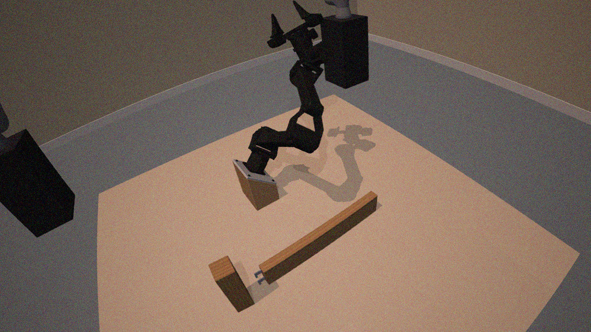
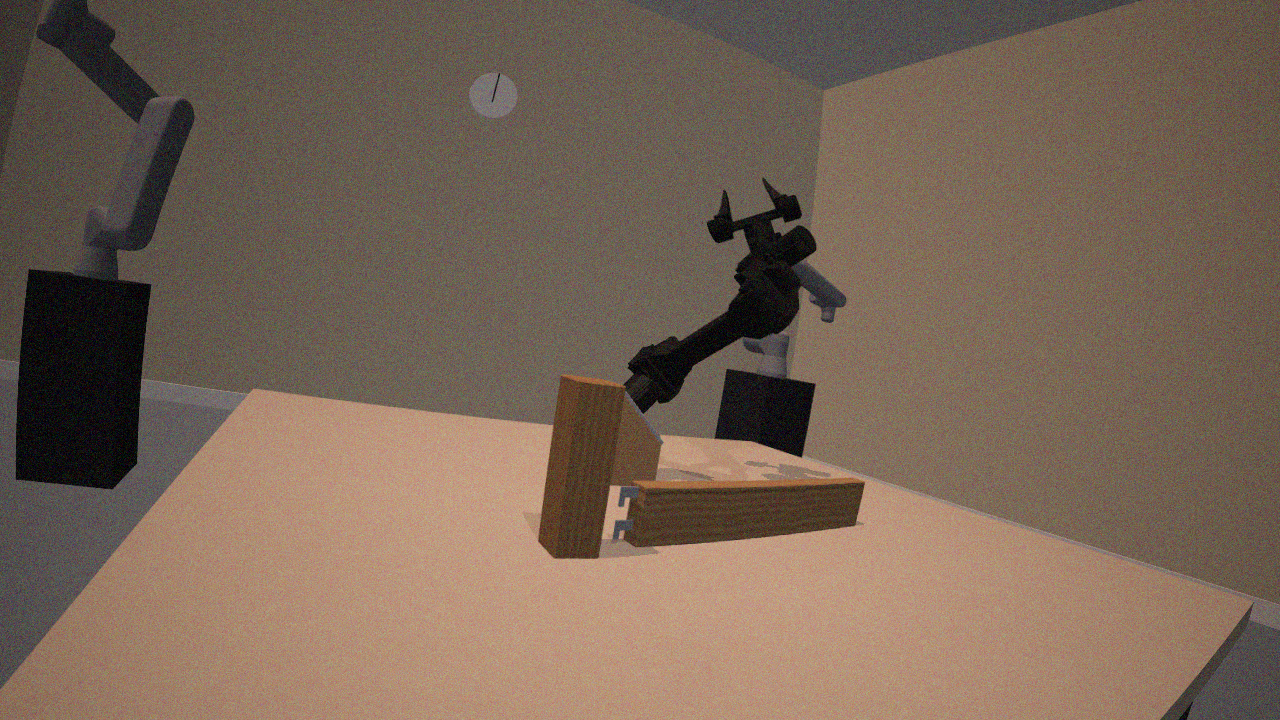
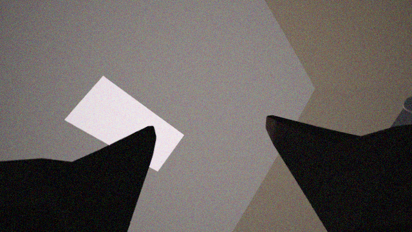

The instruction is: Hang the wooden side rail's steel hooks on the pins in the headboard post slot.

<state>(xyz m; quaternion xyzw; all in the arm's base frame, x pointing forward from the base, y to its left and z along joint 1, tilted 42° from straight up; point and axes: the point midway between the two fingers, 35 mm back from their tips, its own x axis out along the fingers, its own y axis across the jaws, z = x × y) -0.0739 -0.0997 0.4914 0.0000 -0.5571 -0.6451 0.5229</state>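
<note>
Right now the headboard post is 430 mm ahead of my gripper tip, 480 mm to the right of it and 490 mm below it.
</note>
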